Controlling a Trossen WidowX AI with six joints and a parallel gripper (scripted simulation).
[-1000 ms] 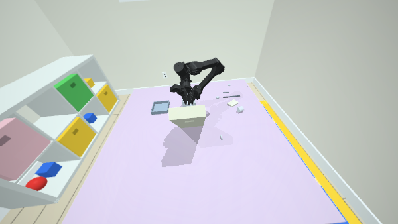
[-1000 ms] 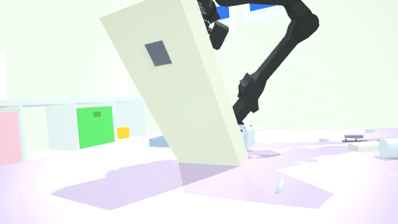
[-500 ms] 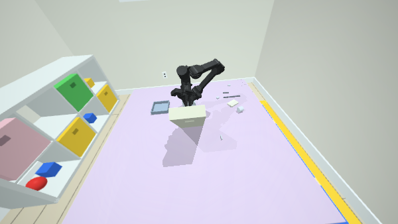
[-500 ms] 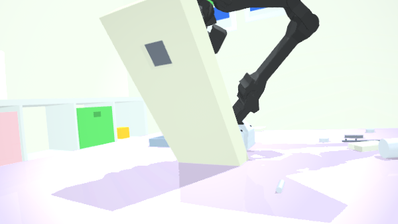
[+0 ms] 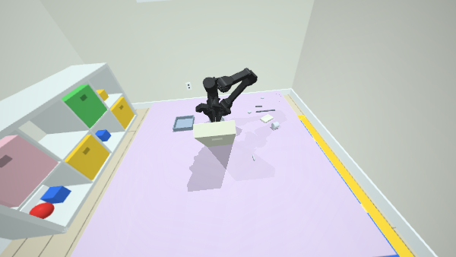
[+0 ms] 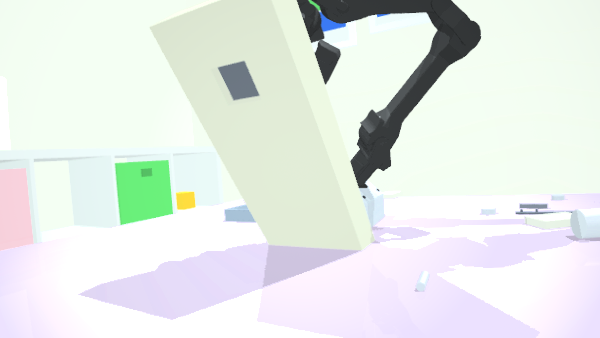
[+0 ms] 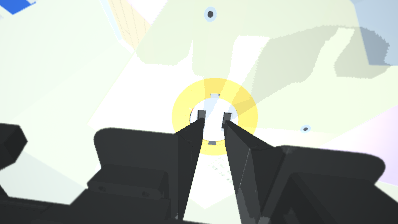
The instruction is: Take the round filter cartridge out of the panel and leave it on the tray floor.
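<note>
Right now my gripper tip is 2 cm short of the round pale cartridge and 1 cm above it. Also, from my gripper tip: small peg (21 cm to the left, 29 cm below); then blue-grey tray (38 cm behind, 30 cm to the right, 28 cm below).
</note>
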